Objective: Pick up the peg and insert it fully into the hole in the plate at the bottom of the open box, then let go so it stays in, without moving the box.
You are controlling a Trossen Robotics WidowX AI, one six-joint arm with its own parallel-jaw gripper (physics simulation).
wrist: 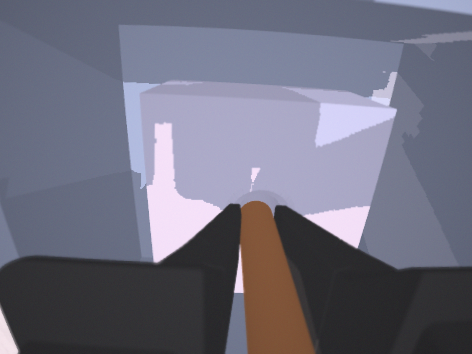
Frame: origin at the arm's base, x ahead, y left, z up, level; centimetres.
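Where they show: gripper, fingertip midpoint: (pixel 256 215).
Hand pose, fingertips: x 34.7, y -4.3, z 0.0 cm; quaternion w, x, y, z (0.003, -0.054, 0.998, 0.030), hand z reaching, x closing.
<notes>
Things, the pixels of their top centre, and the offset from my fingertips. "spot": a spot on its surface instead.
- orange-brown peg, surface spot: (pixel 272 280) spot: dx +0.0, dy -0.7, dz +4.2 cm
- box, surface spot: (pixel 55 130) spot: dx +7.1, dy -2.6, dz +0.9 cm
An orange-brown peg (pixel 272 280) runs from the bottom edge up to the middle of the wrist view. My gripper (pixel 256 215) is shut on the peg, with one black finger on each side of it. The pale plate (pixel 230 140) lies at the bottom of the open box, beyond the fingertips. The hole (pixel 260 194) shows as a greyish rounded rim just past the peg's far end. The peg's end and the fingertips cover most of the hole. Whether the peg's tip is inside it, I cannot tell.
The grey-blue walls of the box (pixel 55 130) stand on the left, on the right and at the far side around the plate. A strip of box floor shows at the left of the plate. Shadows and bright patches fall across the plate.
</notes>
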